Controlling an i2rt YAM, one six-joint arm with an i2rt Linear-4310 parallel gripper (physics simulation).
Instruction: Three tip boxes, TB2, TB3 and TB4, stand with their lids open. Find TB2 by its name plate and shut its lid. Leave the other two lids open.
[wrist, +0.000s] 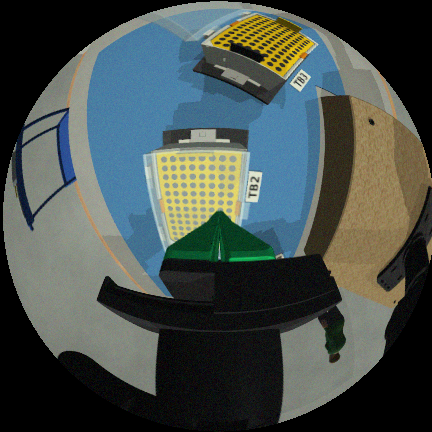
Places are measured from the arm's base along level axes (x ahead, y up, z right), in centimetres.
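Pixels of known places: gripper, fingertip midpoint: (218, 216).
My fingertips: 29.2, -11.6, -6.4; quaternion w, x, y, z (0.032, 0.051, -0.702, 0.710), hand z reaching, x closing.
Note:
Behind a point stands the place of what it marks, as x, y, z.
TB2 (200, 175) @(31.1, -11.6, -2.8) is a box with a yellow, round-holed rack, beside its name plate (253, 186) @(24.7, -19.1, -6.1). Its clear lid (154, 187) @(35.1, -11.6, -4.1) lies over the rack, which looks pale through it; whether it is fully seated I cannot tell. My gripper (218, 216) @(29.2, -11.6, -6.4) is shut, its green fingertips together over the near part of TB2 and hiding it; whether they touch the lid I cannot tell. TB3 (260, 45) @(27.6, -13.6, 12.1) stands at the top, turned at an angle, its rack bright and uncovered. Its clear lid (172, 25) stands open behind it. TB4 cannot be made out.
A corner of a white plate (280, 257) @(14.5, -19.0, -20.5) shows beside the fingers, its text unreadable. A tan block with a dark side (375, 200) @(10.4, -9.6, 0.0) stands at the right of the blue mat (125, 100) @(44.4, -19.3, 6.5). A blue-framed object (64, 150) is at the left. A small green-clad figure (335, 335) shows at lower right.

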